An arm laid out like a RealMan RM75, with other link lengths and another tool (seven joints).
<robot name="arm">
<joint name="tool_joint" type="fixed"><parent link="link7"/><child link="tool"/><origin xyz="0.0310 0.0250 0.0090" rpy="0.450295 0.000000 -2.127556"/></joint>
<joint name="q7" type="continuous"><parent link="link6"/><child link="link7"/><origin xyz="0.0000 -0.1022 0.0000" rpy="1.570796 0.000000 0.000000"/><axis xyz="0 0 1"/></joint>
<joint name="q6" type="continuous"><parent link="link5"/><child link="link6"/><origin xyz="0.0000 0.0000 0.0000" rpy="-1.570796 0.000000 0.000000"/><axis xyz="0 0 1"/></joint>
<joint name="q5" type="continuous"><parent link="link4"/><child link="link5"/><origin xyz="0.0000 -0.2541 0.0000" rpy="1.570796 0.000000 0.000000"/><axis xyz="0 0 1"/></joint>
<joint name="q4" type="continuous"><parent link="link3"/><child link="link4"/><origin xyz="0.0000 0.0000 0.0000" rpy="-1.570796 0.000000 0.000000"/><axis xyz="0 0 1"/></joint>
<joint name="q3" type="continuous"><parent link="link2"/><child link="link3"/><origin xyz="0.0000 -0.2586 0.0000" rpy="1.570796 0.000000 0.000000"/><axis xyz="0 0 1"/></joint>
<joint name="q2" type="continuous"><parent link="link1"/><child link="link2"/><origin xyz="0.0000 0.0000 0.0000" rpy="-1.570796 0.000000 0.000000"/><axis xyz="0 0 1"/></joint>
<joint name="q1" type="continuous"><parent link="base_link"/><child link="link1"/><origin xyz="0.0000 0.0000 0.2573"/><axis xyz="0 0 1"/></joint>
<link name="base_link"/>
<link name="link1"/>
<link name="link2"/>
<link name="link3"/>
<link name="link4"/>
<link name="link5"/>
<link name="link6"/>
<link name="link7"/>
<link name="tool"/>
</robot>
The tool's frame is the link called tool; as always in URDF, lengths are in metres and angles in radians. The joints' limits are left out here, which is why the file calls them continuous.
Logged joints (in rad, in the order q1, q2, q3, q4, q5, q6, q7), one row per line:
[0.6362 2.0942 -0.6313 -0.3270 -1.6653 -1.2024 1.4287]
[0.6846 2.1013 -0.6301 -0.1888 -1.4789 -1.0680 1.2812]
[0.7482 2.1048 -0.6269 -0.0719 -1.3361 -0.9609 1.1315]
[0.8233 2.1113 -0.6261 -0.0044 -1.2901 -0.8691 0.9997]
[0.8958 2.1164 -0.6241 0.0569 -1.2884 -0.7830 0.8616]
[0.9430 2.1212 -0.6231 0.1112 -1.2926 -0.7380 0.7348]
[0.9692 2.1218 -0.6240 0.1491 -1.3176 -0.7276 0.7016]
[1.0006 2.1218 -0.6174 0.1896 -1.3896 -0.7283 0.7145]
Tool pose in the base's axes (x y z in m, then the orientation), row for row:
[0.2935 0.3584 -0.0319 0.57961 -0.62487 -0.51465 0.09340]
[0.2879 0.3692 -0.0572 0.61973 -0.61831 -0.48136 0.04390]
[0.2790 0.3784 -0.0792 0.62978 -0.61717 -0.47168 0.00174]
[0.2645 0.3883 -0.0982 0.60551 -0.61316 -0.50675 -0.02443]
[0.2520 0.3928 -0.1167 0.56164 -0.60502 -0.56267 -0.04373]
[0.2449 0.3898 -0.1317 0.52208 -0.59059 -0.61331 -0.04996]
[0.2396 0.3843 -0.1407 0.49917 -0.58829 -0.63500 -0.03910]
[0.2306 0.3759 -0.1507 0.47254 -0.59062 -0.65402 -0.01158]
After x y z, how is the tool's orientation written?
As a quaternion, w x y z.
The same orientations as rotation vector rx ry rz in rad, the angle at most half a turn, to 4 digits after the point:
[-1.4608 -1.2032 0.2184]
[-1.4219 -1.1070 0.1010]
[-1.4135 -1.0803 0.0040]
[-1.4182 -1.1721 -0.0565]
[-1.4251 -1.3253 -0.1030]
[-1.4147 -1.4691 -0.1197]
[-1.4232 -1.5362 -0.0946]
[-1.4457 -1.6009 -0.0283]

